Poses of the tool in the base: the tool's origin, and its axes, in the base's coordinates. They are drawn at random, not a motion.
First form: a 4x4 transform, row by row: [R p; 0 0 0 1], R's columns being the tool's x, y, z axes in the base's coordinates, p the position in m. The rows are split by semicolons.
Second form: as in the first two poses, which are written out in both.
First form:
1: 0.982 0.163 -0.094 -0.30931; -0.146 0.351 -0.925 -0.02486; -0.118 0.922 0.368 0.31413; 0 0 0 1
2: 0.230 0.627 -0.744 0.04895; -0.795 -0.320 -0.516 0.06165; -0.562 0.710 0.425 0.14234; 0 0 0 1
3: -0.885 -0.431 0.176 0.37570; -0.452 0.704 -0.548 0.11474; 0.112 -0.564 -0.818 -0.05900; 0 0 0 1
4: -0.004 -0.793 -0.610 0.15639; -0.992 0.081 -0.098 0.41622; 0.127 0.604 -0.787 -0.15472; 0 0 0 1
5: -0.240 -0.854 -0.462 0.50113; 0.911 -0.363 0.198 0.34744; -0.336 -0.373 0.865 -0.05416; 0 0 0 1
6: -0.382 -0.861 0.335 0.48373; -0.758 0.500 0.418 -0.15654; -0.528 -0.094 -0.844 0.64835; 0 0 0 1
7: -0.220 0.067 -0.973 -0.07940; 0.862 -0.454 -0.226 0.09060; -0.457 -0.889 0.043 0.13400; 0 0 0 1
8: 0.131 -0.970 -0.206 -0.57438; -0.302 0.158 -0.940 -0.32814; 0.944 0.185 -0.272 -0.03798; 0 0 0 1
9: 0.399 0.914 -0.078 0.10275; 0.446 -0.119 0.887 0.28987; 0.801 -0.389 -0.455 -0.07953; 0 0 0 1
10: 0.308 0.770 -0.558 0.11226; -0.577 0.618 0.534 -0.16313; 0.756 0.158 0.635 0.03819; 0 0 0 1
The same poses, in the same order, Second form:
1:
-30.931 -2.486 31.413
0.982 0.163 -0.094
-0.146 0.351 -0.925
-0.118 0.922 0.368

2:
4.895 6.165 14.234
0.230 0.627 -0.744
-0.795 -0.320 -0.516
-0.562 0.710 0.425

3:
37.570 11.474 -5.900
-0.885 -0.431 0.176
-0.452 0.704 -0.548
0.112 -0.564 -0.818

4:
15.639 41.622 -15.472
-0.004 -0.793 -0.610
-0.992 0.081 -0.098
0.127 0.604 -0.787

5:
50.113 34.744 -5.416
-0.240 -0.854 -0.462
0.911 -0.363 0.198
-0.336 -0.373 0.865

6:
48.373 -15.654 64.835
-0.382 -0.861 0.335
-0.758 0.500 0.418
-0.528 -0.094 -0.844

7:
-7.940 9.060 13.400
-0.220 0.067 -0.973
0.862 -0.454 -0.226
-0.457 -0.889 0.043

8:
-57.438 -32.814 -3.798
0.131 -0.970 -0.206
-0.302 0.158 -0.940
0.944 0.185 -0.272

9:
10.275 28.987 -7.953
0.399 0.914 -0.078
0.446 -0.119 0.887
0.801 -0.389 -0.455

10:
11.226 -16.313 3.819
0.308 0.770 -0.558
-0.577 0.618 0.534
0.756 0.158 0.635

